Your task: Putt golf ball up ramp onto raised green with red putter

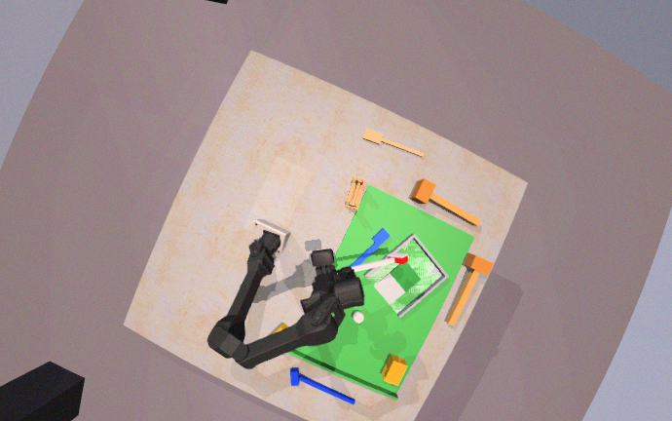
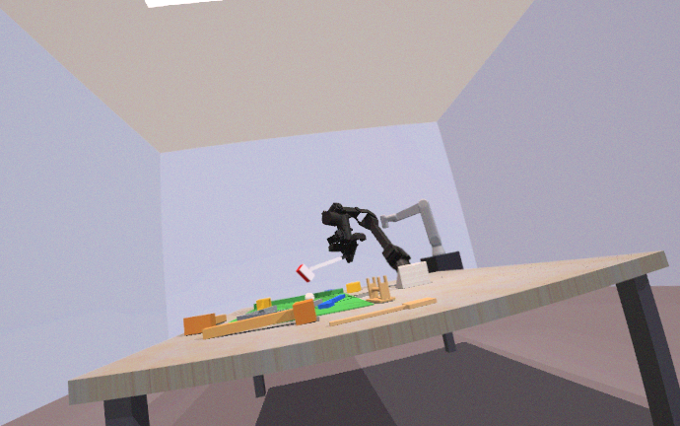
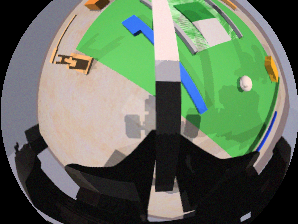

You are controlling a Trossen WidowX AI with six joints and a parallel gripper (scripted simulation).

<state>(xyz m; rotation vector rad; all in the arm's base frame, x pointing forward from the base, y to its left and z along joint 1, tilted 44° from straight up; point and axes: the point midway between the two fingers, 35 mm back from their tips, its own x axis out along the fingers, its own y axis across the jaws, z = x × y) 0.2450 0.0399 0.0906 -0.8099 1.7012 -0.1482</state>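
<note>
The red putter lies 10 cm ahead of my gripper tip, 6 cm to the left of it and 1 cm above it. Also, from my gripper tip: white golf ball: 16 cm ahead, 17 cm to the right, 12 cm below.
</note>
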